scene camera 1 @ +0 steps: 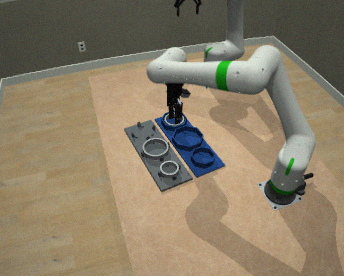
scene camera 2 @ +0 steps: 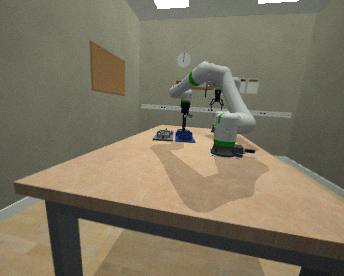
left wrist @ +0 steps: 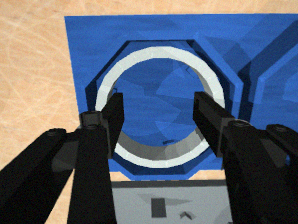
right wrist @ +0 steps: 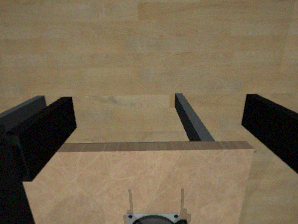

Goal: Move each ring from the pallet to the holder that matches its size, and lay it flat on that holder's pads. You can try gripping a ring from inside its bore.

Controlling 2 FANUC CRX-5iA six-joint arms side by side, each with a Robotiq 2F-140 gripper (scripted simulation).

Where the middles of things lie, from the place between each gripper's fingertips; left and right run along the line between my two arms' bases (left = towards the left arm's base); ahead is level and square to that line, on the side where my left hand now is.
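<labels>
The blue pallet [scene camera 1: 188, 141] sits 14 cm to the left of my left hand, 3 cm behind it and 3 cm below it. From that same left hand, the grey holder board [scene camera 1: 153, 166] is 19 cm to the left, 14 cm ahead and 4 cm below.
Relative to the blue pallet, my right gripper is 100 cm to the right, 26 cm above and 29 cm short of it. The grey holder board, as I count it from my right hand, lies 105 cm to the left, 47 cm ahead and 27 cm below.
</labels>
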